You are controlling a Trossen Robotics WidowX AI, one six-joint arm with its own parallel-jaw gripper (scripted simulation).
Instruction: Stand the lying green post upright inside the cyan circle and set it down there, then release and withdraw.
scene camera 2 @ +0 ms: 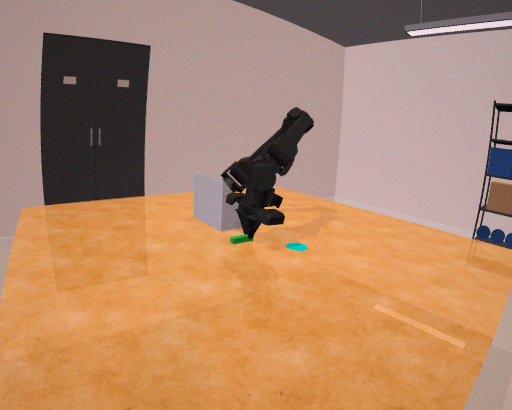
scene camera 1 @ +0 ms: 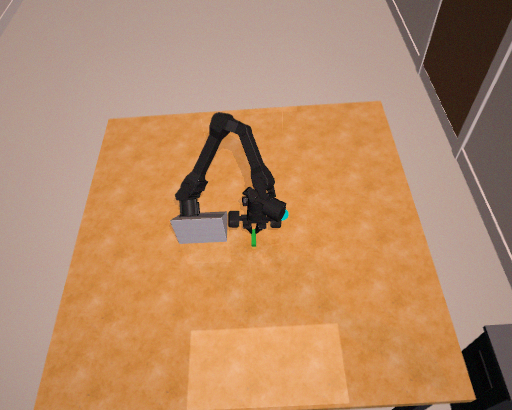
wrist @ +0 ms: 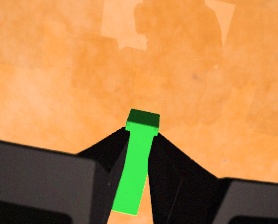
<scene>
my gripper: scene camera 2; scene camera 1; wrist 139, 137
same spot on my gripper: [scene camera 2: 248, 218] = [scene camera 1: 260, 228]
</scene>
